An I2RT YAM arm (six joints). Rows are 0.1 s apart.
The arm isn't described. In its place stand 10 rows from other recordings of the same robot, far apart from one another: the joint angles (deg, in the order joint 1, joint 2, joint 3, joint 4, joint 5, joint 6), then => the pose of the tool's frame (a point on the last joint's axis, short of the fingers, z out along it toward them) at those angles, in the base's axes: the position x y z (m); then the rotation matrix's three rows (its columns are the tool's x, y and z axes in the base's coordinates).
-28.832, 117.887, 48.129, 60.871, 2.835, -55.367 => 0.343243 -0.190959 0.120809; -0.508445 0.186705 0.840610; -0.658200 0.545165 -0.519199; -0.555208 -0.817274 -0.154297
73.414, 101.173, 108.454, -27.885, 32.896, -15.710 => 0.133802 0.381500 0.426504; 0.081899 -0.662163 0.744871; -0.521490 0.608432 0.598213; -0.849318 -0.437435 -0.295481
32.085, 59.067, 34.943, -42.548, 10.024, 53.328 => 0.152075 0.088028 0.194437; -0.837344 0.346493 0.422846; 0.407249 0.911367 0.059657; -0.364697 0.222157 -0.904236
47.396, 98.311, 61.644, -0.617, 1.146, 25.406 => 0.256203 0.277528 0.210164; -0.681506 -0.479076 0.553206; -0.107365 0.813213 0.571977; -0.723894 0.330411 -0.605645
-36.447, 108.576, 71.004, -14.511, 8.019, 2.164 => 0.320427 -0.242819 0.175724; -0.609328 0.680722 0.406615; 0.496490 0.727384 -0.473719; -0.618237 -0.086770 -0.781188
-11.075, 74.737, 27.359, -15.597, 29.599, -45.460 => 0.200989 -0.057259 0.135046; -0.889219 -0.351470 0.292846; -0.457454 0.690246 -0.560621; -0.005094 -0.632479 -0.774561
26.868, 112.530, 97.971, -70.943, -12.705, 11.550 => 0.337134 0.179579 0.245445; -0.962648 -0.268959 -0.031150; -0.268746 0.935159 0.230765; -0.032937 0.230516 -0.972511
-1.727, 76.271, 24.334, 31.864, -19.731, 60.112 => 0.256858 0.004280 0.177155; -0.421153 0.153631 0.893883; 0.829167 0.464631 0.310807; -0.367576 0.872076 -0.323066
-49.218, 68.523, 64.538, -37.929, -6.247, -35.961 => 0.168398 -0.189284 0.328926; -0.764132 0.310209 0.565573; -0.007880 0.872222 -0.489048; -0.645012 -0.378153 -0.664048
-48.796, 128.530, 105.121, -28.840, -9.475, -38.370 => 0.333732 -0.372269 0.191475; -0.827800 0.206459 0.521653; 0.016003 0.938135 -0.345899; -0.560795 -0.277987 -0.779892
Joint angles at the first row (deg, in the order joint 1, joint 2, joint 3, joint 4, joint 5, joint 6):
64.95, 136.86, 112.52, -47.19, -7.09, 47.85
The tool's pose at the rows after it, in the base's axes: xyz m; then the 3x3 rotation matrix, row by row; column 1 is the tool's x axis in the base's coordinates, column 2 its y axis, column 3 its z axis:
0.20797 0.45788 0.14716; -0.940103 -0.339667 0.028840; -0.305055 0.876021 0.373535; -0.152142 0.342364 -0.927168
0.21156 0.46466 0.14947; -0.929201 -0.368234 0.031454; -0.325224 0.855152 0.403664; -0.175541 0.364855 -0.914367
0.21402 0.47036 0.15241; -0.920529 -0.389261 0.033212; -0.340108 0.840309 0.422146; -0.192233 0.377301 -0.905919
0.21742 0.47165 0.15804; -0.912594 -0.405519 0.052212; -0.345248 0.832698 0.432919; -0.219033 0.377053 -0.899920
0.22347 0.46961 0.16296; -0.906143 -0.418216 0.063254; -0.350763 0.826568 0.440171; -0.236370 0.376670 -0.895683
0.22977 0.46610 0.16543; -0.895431 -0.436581 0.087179; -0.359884 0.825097 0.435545; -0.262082 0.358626 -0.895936
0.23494 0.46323 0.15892; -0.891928 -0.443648 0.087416; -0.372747 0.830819 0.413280; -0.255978 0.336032 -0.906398
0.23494 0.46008 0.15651; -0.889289 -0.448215 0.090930; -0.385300 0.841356 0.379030; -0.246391 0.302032 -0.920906
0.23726 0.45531 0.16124; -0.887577 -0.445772 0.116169; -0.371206 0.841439 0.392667; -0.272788 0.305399 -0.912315
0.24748 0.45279 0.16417; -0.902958 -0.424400 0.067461; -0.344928 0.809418 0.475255; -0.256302 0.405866 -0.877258
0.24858 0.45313 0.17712; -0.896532 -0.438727 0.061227; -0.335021 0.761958 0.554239; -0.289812 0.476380 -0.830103
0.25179 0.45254 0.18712; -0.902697 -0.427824 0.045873; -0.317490 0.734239 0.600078; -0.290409 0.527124 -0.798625
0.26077 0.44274 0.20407; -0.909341 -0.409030 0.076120; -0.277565 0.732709 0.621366; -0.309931 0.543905 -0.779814
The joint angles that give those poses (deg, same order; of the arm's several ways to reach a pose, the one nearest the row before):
65.04, 137.75, 114.49, -46.01, -7.56, 46.88
64.95, 138.96, 116.88, -45.41, -8.19, 45.35
64.95, 140.10, 119.43, -45.69, -8.55, 44.24
64.71, 140.16, 120.65, -45.79, -7.92, 43.17
64.02, 139.93, 121.24, -46.01, -7.81, 41.84
63.30, 139.61, 121.19, -46.03, -6.77, 39.99
62.67, 140.39, 121.37, -46.78, -6.44, 38.69
62.58, 140.55, 121.44, -48.56, -5.38, 37.93
62.16, 138.73, 119.02, -46.53, -4.63, 37.84
60.65, 137.90, 117.50, -42.58, -10.03, 38.87
60.38, 135.73, 115.56, -38.16, -12.75, 39.00
59.88, 134.75, 115.48, -36.56, -15.16, 40.08
58.47, 132.44, 114.87, -36.30, -15.07, 40.72

